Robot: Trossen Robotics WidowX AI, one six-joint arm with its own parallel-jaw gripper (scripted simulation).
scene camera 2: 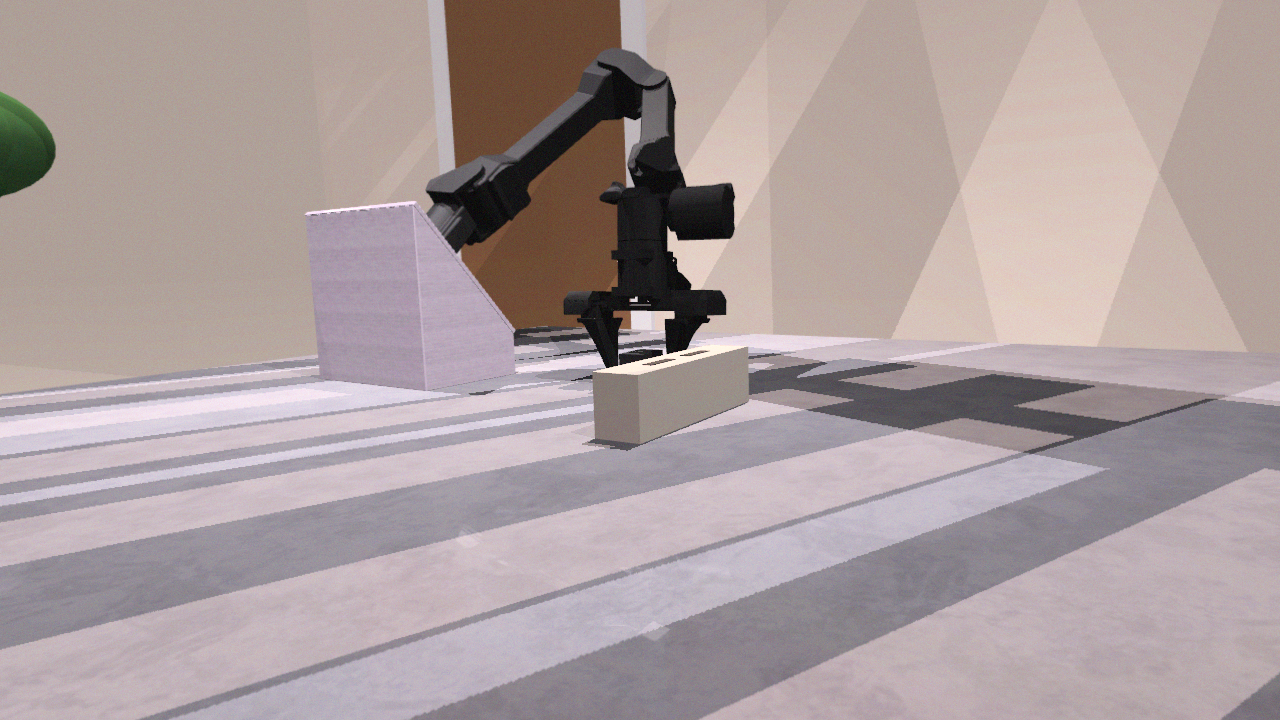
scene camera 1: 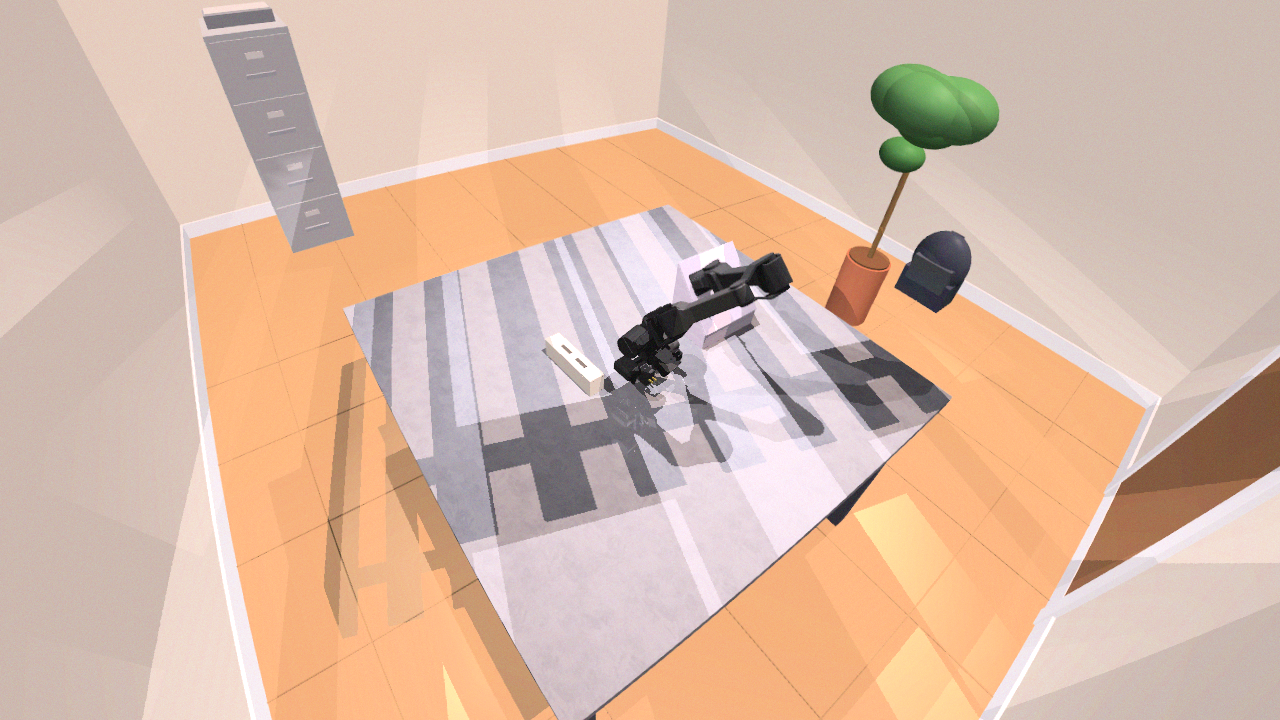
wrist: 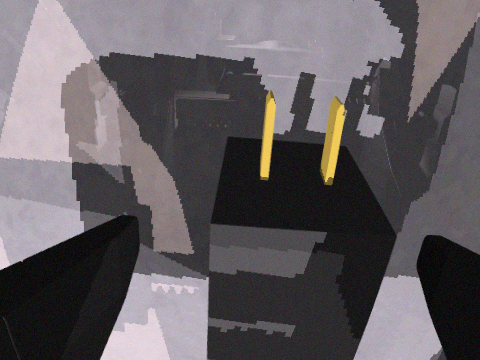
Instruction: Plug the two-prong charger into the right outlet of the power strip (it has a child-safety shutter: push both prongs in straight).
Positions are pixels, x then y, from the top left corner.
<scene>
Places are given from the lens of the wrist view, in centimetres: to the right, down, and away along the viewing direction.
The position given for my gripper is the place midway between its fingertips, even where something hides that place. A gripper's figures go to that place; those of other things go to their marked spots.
my gripper [wrist: 283, 243]: 1, 2, 10
black two-prong charger [wrist: 298, 244]: 1, 1, 6
</scene>
